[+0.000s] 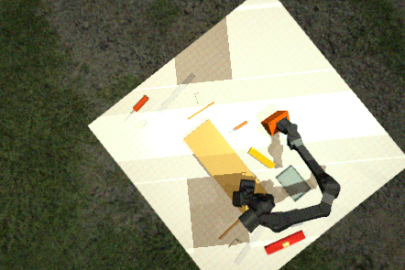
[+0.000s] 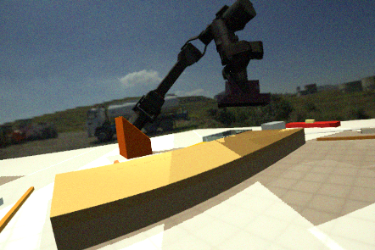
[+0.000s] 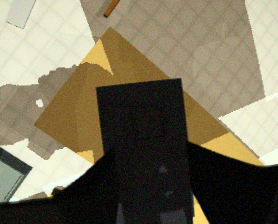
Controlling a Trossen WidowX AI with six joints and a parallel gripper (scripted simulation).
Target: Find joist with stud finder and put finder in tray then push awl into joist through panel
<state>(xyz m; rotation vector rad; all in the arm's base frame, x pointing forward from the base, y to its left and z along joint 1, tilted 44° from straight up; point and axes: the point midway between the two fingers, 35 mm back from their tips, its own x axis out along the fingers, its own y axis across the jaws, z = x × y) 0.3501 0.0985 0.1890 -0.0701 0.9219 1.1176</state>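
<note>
My gripper tip is now 250 mm past the pale teal tray, 140 mm to the right of it and 130 mm above it. From my gripper tip the other things lie so: yellow bar 180 mm behind, 70 mm to the right, 140 mm below; stud finder 10 mm to the left, 20 mm above; awl 140 mm behind, 290 mm to the right, 140 mm below.
</note>
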